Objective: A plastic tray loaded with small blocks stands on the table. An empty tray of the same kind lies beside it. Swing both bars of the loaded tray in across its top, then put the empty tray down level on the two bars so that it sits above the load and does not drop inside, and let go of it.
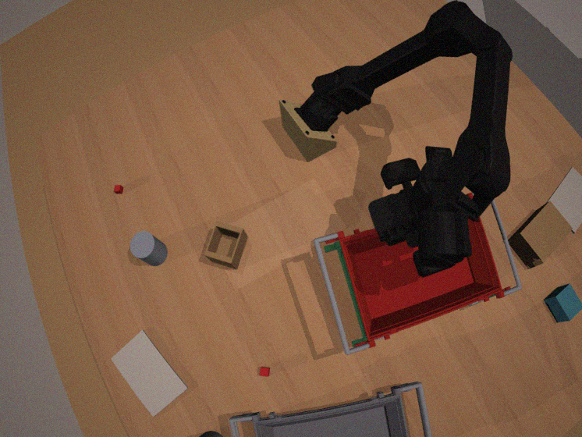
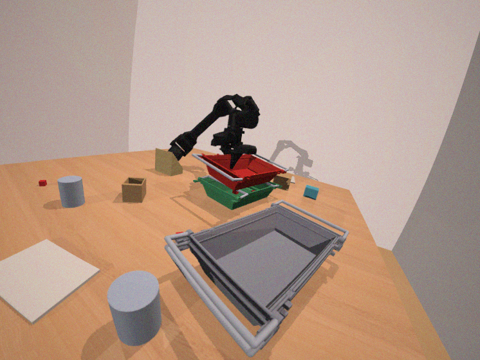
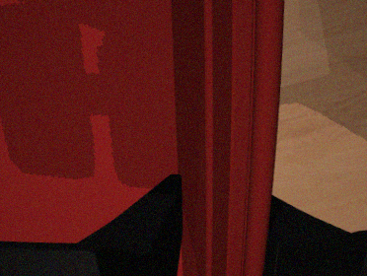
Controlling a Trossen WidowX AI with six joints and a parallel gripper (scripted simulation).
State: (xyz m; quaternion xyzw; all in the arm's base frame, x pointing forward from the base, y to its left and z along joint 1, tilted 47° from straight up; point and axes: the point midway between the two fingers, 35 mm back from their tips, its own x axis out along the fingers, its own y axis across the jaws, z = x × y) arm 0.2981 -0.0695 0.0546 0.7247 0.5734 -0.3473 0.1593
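Right now the red tray is 7 cm ahead of my gripper tip, 3 cm above it and 2 cm to the right of it. Round my gripper tip: box (27 cm to the right, 18 cm behind, 8 cm below); tan block (28 cm to the left, 18 cm ahead, 6 cm below); teal cube (33 cm ahead, 22 cm to the left, 7 cm below).
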